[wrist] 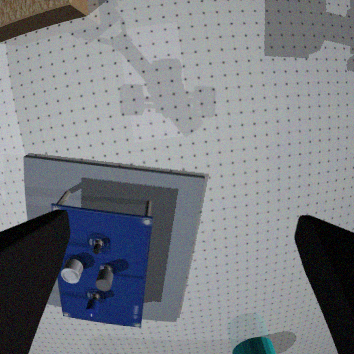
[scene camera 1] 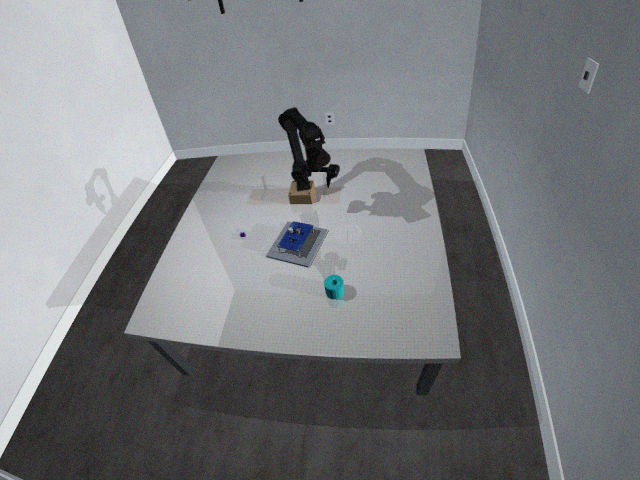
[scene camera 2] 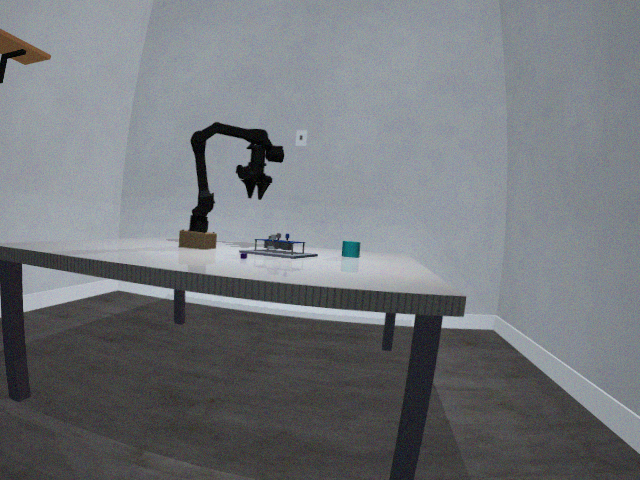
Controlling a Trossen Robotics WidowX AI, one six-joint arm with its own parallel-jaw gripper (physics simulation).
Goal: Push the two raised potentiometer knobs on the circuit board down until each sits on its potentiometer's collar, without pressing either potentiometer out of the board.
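Pixels of known places: gripper, fingertip midpoint: (wrist: 185,226) (scene camera 1: 318,186) (scene camera 2: 254,198); arm's base, link origin: (scene camera 1: 303,186) (scene camera 2: 197,231).
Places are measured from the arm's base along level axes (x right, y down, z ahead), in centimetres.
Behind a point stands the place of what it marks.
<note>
The blue circuit board (scene camera 1: 301,243) @(x 2.5, y 1.2, z 37.7 cm) (scene camera 2: 297,242) @(x 8.3, y 1.2, z 39.1 cm) (wrist: 127,290) @(x 2.6, y 1.2, z 35.6 cm) stands on thin posts above a grey base plate (scene camera 1: 318,246) @(x -4.2, y 5.5, z 36.6 cm) (scene camera 2: 310,255) @(x 5.7, y 5.7, z 44.1 cm) (wrist: 45,175) @(x 7.2, y 5.3, z 21.4 cm). In the wrist view a knob with a white top (wrist: 72,271) @(x 6.0, y -1.0, z 30.0 cm) and a grey knob (wrist: 104,279) @(x 3.0, y -1.4, z 31.5 cm) stand up from the board, side by side. Two small dark shafted parts, one upper (wrist: 97,244) @(x 2.7, y 0.4, z 28.5 cm) and one lower (wrist: 93,298) @(x 6.6, y 0.4, z 35.1 cm), flank them. The gap under the knobs is too small to judge. My gripper (scene camera 2: 254,197) @(x -7.5, y -14.2, z 21.0 cm) (wrist: 185,226) @(x -7.5, y -14.2, z 21.0 cm) is open and empty, pointing down, high above the table. In the wrist view its left finger covers the board's left edge.
A teal cylinder (scene camera 1: 334,288) @(x -8.7, y 0.2, z 63.4 cm) (scene camera 2: 351,249) @(x -5.3, y 3.1, z 60.4 cm) (wrist: 255,346) @(x -9.3, y 4.1, z 57.2 cm) stands on the table beyond the base plate, away from the arm. A small purple object (scene camera 1: 242,234) @(x 30.0, y 4.8, z 23.6 cm) (scene camera 2: 243,255) @(x 31.2, y 5.2, z 23.2 cm) lies beside the plate. The arm stands on a wooden block (scene camera 1: 301,195) @(x 1.3, y 0.8, z 6.3 cm) (scene camera 2: 197,239) @(x 7.1, y 2.7, z 2.0 cm) (wrist: 40,15) @(x -0.1, y 1.4, z 6.6 cm).
</note>
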